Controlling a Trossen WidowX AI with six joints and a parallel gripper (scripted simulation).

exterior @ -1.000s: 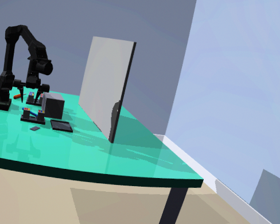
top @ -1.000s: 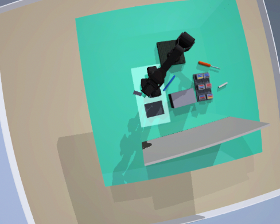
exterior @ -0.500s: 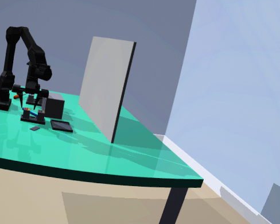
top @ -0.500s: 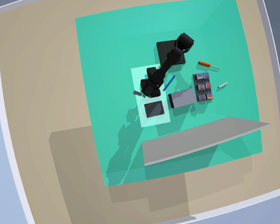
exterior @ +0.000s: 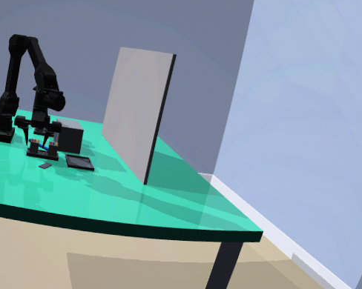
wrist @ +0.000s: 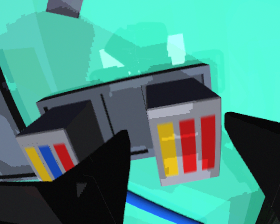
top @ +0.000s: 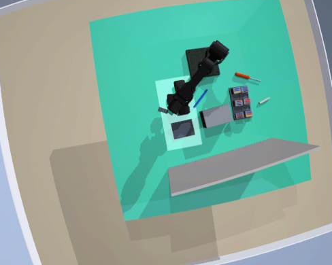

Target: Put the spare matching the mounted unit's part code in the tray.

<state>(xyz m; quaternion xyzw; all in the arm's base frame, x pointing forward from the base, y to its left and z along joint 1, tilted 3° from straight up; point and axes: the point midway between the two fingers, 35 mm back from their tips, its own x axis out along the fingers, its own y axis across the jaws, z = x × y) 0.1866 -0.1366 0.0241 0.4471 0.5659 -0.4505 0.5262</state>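
My gripper tip is now 10 mm below the spare block. Round my gripper tip: flat tray 180 mm ahead, 30 mm below, 20 mm to the left; then grey box 220 mm to the left, 90 mm ahead, 20 mm above; then blue pen 120 mm to the left, 20 mm below, 10 mm behind.
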